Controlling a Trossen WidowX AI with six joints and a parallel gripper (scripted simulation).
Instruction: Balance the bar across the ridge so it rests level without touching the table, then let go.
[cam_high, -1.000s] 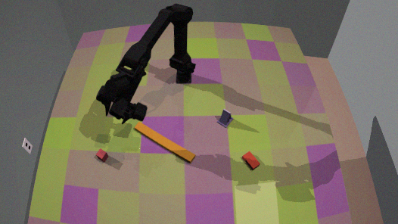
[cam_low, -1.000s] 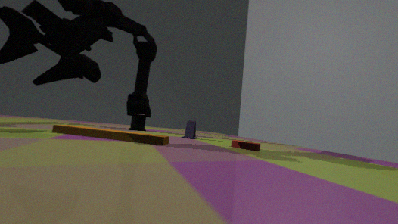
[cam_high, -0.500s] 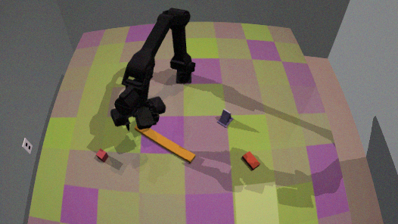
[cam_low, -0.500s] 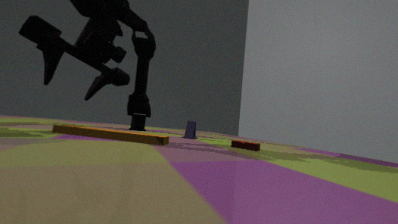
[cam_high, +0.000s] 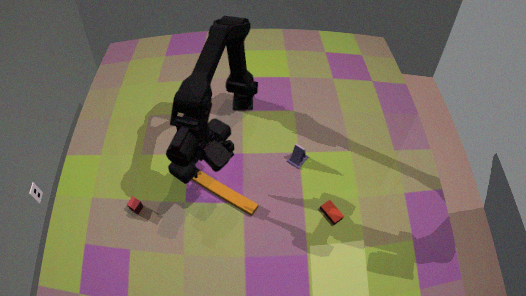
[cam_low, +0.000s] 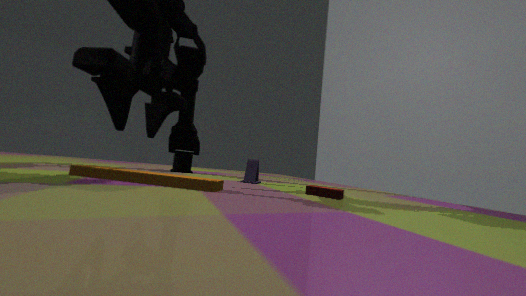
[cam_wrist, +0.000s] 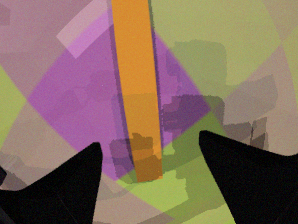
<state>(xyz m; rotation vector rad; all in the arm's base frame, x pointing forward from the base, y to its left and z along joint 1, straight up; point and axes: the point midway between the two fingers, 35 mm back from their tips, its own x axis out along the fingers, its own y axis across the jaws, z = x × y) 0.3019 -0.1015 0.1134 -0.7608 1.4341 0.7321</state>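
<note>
My gripper tip is now 20 mm short of the bar, 30 mm to the right of it and 70 mm above it. The rest, counted from my gripper tip: small red cube (90 mm ahead, 210 mm to the right, 60 mm below); flat red block (100 mm ahead, 340 mm to the left, 70 mm below).
</note>
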